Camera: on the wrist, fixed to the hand. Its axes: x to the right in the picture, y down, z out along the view.
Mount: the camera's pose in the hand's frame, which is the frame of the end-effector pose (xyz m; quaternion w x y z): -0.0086 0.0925 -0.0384 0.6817 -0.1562 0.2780 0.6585
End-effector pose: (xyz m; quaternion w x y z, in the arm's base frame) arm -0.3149 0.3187 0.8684 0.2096 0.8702 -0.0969 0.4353
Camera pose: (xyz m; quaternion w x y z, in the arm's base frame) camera -0.3801 0.2532 0.9079 0.0191 0.3756 -0.6488 0.6615
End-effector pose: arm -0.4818 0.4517 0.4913 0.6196 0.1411 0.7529 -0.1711
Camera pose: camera -0.4749 0.5517 0.4987 0.3478 0.5428 0.6193 0.4482
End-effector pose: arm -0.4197 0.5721 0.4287 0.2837 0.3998 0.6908 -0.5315
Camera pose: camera -0.3350 0.6175 0.3993 0.4138 0.8309 0.3695 0.0435
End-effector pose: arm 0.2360 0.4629 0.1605 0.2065 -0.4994 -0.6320 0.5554
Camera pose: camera 0.3081 0.4638 0.0904 0.1273 0.9433 0.1313 -0.2771
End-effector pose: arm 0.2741 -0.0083 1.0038 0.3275 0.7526 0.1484 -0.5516
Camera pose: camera 0.3533 -0.0505 1.0490 0.6628 0.7130 -0.2172 0.0720
